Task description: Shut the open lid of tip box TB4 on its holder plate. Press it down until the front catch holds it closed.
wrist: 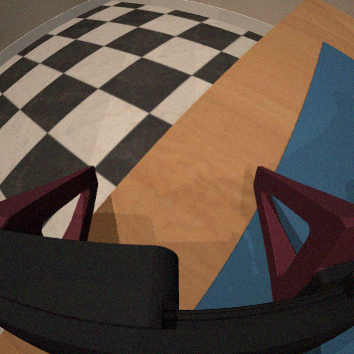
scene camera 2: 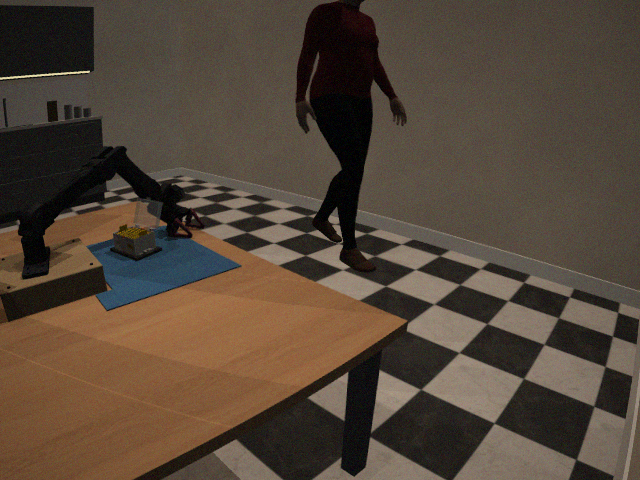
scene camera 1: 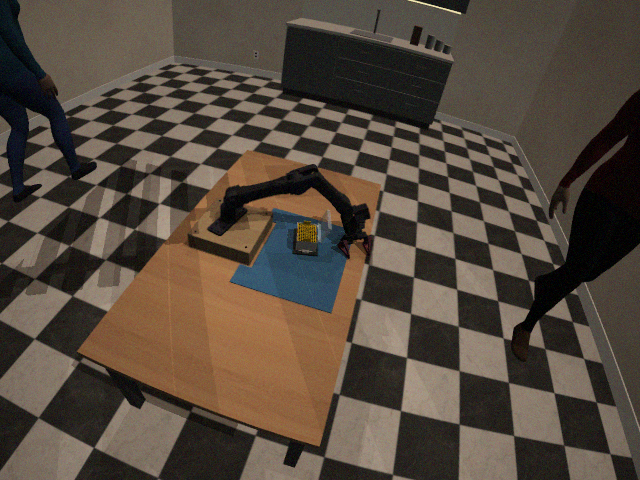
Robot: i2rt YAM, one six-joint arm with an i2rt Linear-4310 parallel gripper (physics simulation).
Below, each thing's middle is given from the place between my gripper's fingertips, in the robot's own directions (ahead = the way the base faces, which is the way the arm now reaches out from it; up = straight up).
Scene:
The clear lid (scene camera 2: 147,213) is 18 cm behind my hand, 10 cm above it and 2 cm to the right of it.

